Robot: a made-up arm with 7 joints.
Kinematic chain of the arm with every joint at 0, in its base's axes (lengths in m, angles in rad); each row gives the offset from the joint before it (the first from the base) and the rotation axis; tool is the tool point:
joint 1: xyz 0 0 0.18 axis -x
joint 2: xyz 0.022 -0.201 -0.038 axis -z
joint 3: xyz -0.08 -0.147 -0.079 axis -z
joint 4: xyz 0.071 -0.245 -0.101 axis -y
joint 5: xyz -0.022 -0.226 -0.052 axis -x
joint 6: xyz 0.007 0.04 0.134 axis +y
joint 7: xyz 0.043 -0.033 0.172 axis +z
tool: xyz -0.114 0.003 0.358
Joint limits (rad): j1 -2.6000..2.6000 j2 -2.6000..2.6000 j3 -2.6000..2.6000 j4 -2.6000..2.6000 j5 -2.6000..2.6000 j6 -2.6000..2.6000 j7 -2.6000..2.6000
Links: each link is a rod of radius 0.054 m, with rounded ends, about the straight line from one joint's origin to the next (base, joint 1, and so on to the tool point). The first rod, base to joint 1, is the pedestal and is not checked.
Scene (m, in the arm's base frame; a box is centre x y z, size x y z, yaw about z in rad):
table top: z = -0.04
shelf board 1: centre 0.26 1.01 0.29 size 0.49 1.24 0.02 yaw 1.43
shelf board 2: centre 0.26 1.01 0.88 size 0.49 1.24 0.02 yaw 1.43
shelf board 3: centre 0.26 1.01 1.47 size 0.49 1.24 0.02 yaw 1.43
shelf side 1: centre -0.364 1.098 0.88 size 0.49 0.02 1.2 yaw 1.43
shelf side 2: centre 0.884 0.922 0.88 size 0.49 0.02 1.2 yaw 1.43
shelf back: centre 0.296 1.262 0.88 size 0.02 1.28 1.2 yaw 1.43
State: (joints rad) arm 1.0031 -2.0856 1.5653 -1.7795 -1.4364 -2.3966 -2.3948
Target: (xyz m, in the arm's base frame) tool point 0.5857 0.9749 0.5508
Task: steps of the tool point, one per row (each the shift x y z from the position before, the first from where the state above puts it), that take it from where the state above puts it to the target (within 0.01 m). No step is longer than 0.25 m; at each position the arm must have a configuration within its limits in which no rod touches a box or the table.
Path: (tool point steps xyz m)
1: 0.0503 0.1200 0.0771
2: 0.0409 0.1440 0.0515
3: 0.0279 0.1647 0.0191
4: 0.0118 0.1797 -0.0214
5: -0.0063 0.1850 -0.0696
6: -0.0258 0.1763 -0.1229

